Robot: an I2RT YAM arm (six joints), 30 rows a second.
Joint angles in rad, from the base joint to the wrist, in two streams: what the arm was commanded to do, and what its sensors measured. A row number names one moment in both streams.
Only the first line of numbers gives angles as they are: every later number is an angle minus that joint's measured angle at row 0.
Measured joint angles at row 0:
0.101, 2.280, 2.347, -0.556, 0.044, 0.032
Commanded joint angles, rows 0 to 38:
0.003, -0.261, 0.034, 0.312, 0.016, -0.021
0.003, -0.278, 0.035, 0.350, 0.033, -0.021
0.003, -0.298, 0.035, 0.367, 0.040, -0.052
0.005, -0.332, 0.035, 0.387, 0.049, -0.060
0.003, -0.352, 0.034, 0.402, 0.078, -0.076
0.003, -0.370, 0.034, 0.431, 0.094, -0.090
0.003, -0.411, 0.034, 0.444, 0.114, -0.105
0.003, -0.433, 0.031, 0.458, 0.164, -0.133
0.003, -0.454, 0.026, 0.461, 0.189, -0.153
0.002, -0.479, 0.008, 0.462, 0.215, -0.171
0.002, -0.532, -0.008, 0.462, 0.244, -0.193
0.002, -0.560, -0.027, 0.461, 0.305, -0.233
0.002, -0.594, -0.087, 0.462, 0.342, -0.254
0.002, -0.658, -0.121, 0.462, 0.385, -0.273
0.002, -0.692, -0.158, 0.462, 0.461, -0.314
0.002, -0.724, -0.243, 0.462, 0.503, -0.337
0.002, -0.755, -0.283, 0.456, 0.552, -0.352
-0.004, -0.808, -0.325, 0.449, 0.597, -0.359
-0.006, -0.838, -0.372, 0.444, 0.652, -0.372
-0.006, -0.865, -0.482, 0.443, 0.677, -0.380
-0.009, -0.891, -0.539, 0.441, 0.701, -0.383
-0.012, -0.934, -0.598, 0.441, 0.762, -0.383
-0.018, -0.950, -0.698, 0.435, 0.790, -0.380
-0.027, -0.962, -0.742, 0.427, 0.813, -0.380
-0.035, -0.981, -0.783, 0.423, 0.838, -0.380
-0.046, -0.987, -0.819, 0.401, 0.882, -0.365
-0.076, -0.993, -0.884, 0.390, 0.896, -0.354
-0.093, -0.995, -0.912, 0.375, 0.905, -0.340
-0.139, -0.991, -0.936, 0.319, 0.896, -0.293
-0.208, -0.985, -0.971, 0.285, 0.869, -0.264
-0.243, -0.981, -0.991, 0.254, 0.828, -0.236
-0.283, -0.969, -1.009, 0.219, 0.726, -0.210
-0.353, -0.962, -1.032, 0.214, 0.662, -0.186
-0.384, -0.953, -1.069, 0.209, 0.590, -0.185
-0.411, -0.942, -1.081, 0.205, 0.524, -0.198
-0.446, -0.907, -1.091, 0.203, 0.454, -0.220
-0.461, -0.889, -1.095, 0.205, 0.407, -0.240
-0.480, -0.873, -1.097, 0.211, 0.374, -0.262
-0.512, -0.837, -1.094, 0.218, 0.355, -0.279
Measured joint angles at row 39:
-0.473, -0.847, -1.113, 0.167, 0.535, -0.248
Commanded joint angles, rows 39 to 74:
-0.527, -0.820, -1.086, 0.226, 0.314, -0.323
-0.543, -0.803, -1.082, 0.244, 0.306, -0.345
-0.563, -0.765, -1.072, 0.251, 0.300, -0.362
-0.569, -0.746, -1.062, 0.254, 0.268, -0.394
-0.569, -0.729, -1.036, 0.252, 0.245, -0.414
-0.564, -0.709, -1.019, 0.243, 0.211, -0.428
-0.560, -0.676, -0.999, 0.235, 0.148, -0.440
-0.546, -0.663, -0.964, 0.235, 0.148, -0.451
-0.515, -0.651, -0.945, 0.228, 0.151, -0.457
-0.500, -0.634, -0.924, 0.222, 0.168, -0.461
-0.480, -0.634, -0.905, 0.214, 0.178, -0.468
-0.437, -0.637, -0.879, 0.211, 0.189, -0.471
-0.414, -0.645, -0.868, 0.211, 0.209, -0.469
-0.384, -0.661, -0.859, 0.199, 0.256, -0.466
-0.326, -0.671, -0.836, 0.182, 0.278, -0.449
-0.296, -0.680, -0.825, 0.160, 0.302, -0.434
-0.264, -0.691, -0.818, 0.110, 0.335, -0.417
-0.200, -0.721, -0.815, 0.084, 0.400, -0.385
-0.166, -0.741, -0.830, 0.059, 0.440, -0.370
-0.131, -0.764, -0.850, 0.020, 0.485, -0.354
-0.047, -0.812, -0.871, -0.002, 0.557, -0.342
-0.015, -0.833, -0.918, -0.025, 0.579, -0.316
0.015, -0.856, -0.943, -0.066, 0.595, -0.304
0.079, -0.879, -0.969, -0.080, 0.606, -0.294
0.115, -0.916, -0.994, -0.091, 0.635, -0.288
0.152, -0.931, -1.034, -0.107, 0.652, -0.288
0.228, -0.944, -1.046, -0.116, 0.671, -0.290
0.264, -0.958, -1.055, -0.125, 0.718, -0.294
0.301, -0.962, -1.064, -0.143, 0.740, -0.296
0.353, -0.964, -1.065, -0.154, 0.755, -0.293
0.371, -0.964, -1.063, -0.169, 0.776, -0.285
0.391, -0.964, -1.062, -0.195, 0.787, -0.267
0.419, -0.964, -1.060, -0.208, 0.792, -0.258
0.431, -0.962, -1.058, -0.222, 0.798, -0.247
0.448, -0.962, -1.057, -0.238, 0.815, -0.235
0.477, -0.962, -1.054, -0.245, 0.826, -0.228
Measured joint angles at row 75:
0.434, -0.943, -1.052, -0.176, 0.726, -0.279
